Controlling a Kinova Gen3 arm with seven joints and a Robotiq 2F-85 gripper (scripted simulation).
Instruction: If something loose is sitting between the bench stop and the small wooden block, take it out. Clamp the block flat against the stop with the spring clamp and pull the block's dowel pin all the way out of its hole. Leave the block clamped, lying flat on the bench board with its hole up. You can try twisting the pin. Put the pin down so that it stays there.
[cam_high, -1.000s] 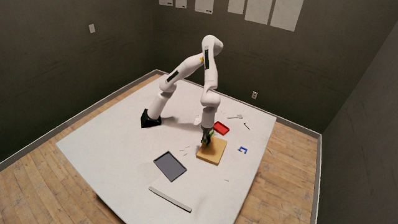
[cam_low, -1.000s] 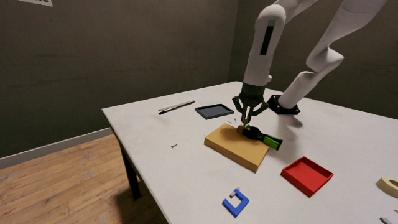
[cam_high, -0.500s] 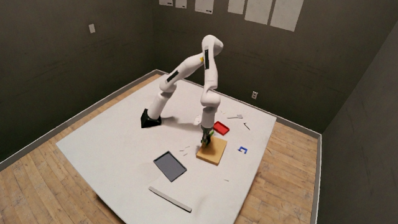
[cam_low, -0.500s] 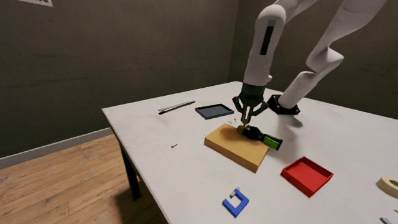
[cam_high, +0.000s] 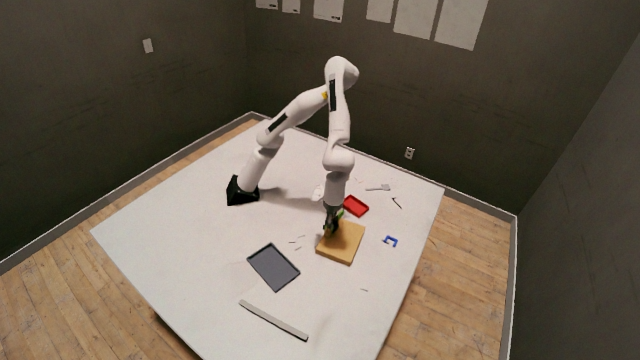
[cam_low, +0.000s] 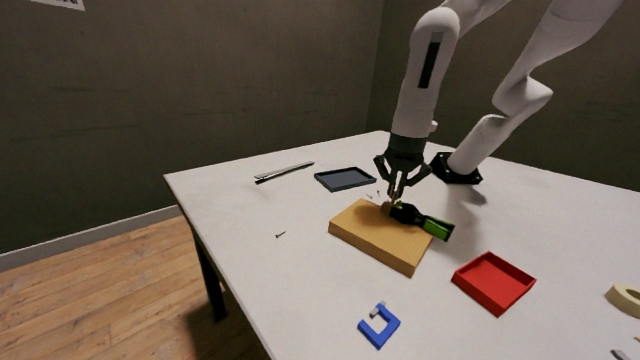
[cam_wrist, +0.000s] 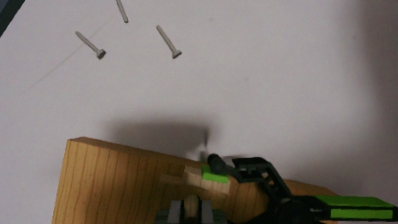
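Now: the dowel pin 2 cm below my hand. Round my hand: grey tray 26 cm to the right, 9 cm below, 5 cm behind; red tray 22 cm to the left, 9 cm below, 4 cm behind; small wooden block 5 cm below.
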